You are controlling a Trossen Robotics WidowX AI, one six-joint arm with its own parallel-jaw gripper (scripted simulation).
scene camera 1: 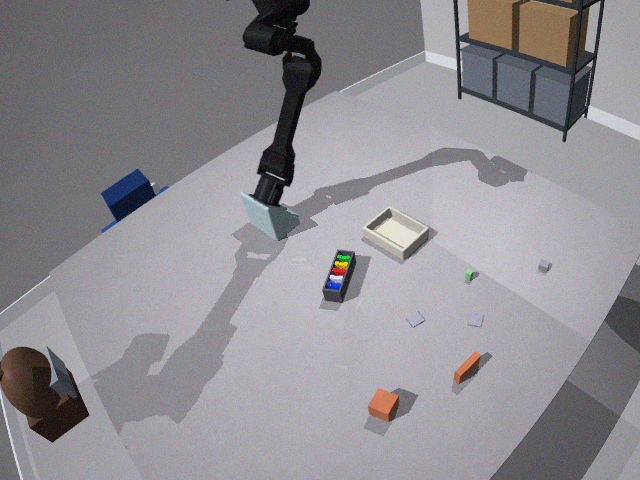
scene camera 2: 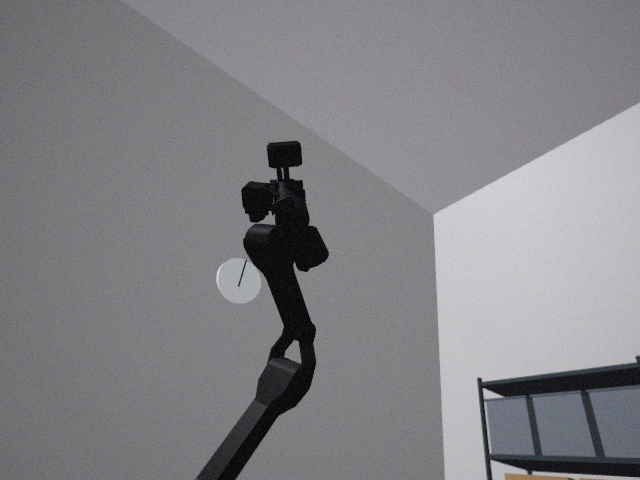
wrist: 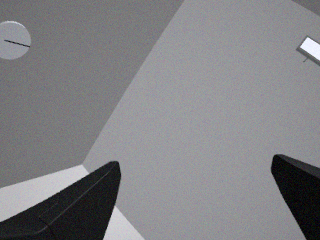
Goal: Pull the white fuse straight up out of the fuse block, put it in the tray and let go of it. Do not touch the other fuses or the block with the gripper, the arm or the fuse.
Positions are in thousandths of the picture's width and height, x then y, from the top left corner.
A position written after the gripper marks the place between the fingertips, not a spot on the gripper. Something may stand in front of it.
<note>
The gripper (scene camera 2: 445, 361) is open, with nothing in its grasp. Further things: a cream tray (scene camera 1: 626, 491).
The gripper also shows in the wrist view (wrist: 614, 694).
</note>
